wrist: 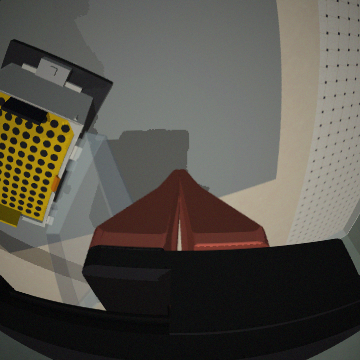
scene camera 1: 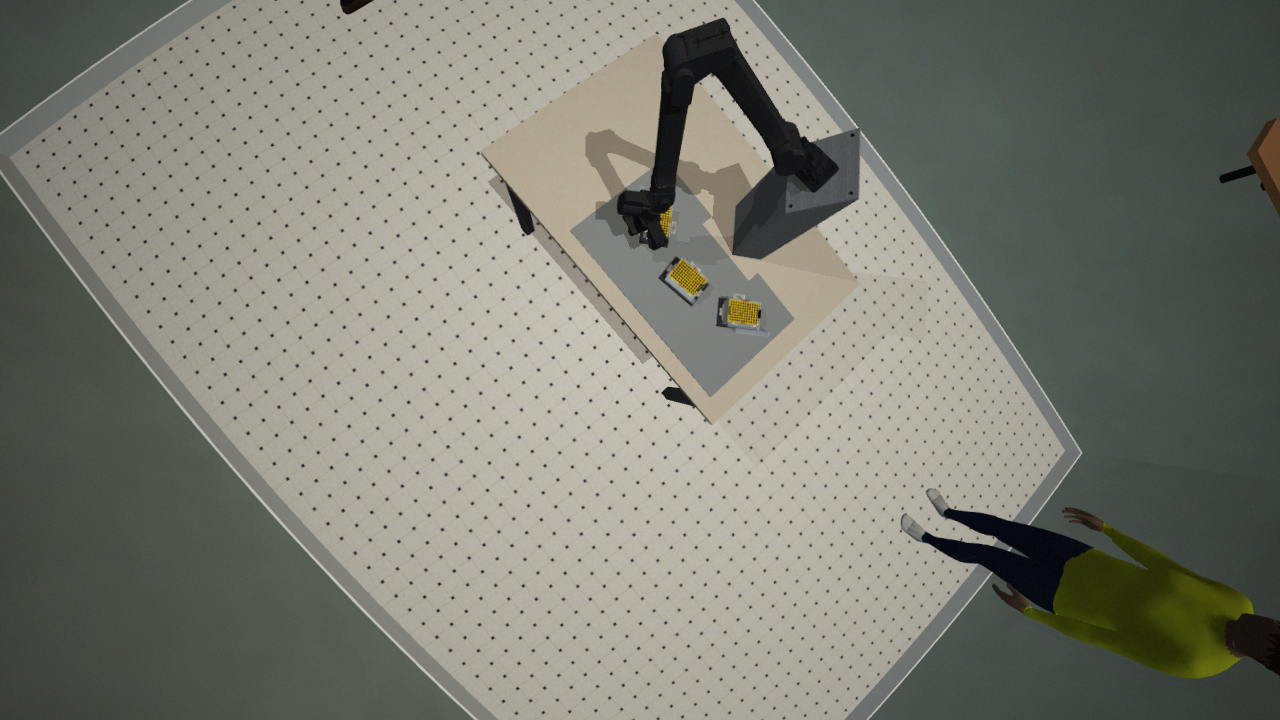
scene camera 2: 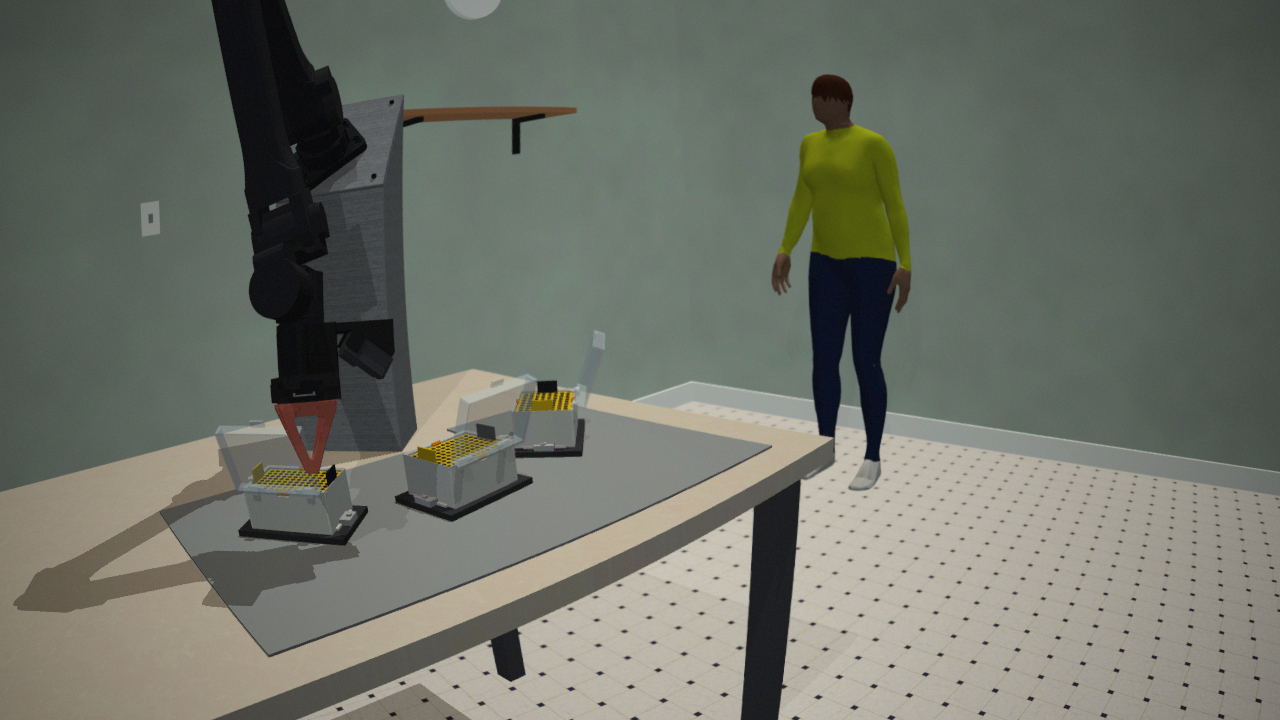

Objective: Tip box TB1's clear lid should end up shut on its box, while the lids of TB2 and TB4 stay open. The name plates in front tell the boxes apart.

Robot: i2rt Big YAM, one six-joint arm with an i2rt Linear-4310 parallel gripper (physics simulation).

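Box TB1 [scene camera 1: 666, 221] [scene camera 2: 299, 510] [wrist: 35, 160], grey with a yellow perforated rack, stands on its dark base at the left of the scene camera 2 view; its name plate cannot be read now. Its clear lid [scene camera 2: 239, 452] [wrist: 75, 195] is open and leans outward. My gripper [scene camera 2: 310, 470] [wrist: 179, 178] is shut and empty, its red tips pointing down close beside the lid; contact cannot be told. The middle box [scene camera 1: 687, 279] [scene camera 2: 465, 474] has its clear lid [scene camera 2: 492, 407] open. The far box [scene camera 1: 742, 312] [scene camera 2: 546, 429] has a raised clear lid [scene camera 2: 592, 365]. I cannot tell which is TB2 or TB4.
The boxes stand on a grey mat [scene camera 1: 702, 353] [scene camera 2: 626, 465] on the wooden table [scene camera 1: 572, 125] [scene camera 2: 438, 617]. The arm's grey pedestal [scene camera 1: 769, 214] [scene camera 2: 366, 268] rises behind the boxes. A person [scene camera 1: 1136, 608] [scene camera 2: 845, 197] stands away from the table.
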